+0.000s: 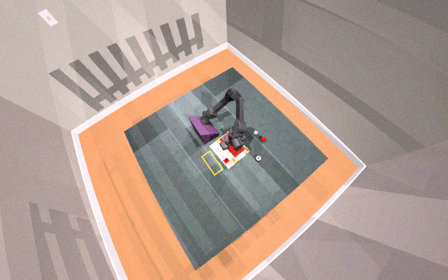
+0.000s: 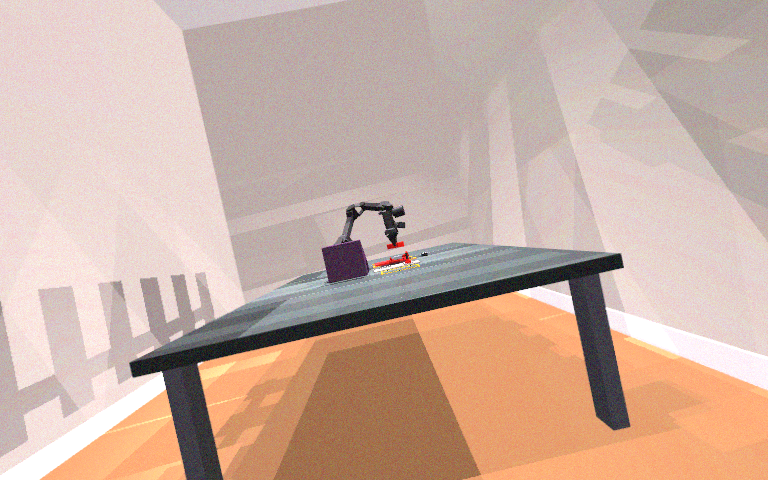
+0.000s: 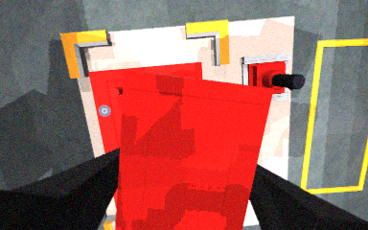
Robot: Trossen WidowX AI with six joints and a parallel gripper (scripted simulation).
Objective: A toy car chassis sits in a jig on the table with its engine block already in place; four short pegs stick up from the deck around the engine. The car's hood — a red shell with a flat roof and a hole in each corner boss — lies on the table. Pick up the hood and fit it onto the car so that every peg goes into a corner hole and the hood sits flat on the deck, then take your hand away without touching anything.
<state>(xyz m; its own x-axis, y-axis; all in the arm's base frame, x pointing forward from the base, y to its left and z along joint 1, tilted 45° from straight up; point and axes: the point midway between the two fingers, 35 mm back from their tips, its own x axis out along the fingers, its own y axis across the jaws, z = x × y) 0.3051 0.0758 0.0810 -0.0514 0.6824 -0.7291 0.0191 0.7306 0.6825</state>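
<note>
Now: gripper tip 100 mm above the white jig plate and 20 mm past it. Round my gripper tip: red hood 10 mm above.
</note>
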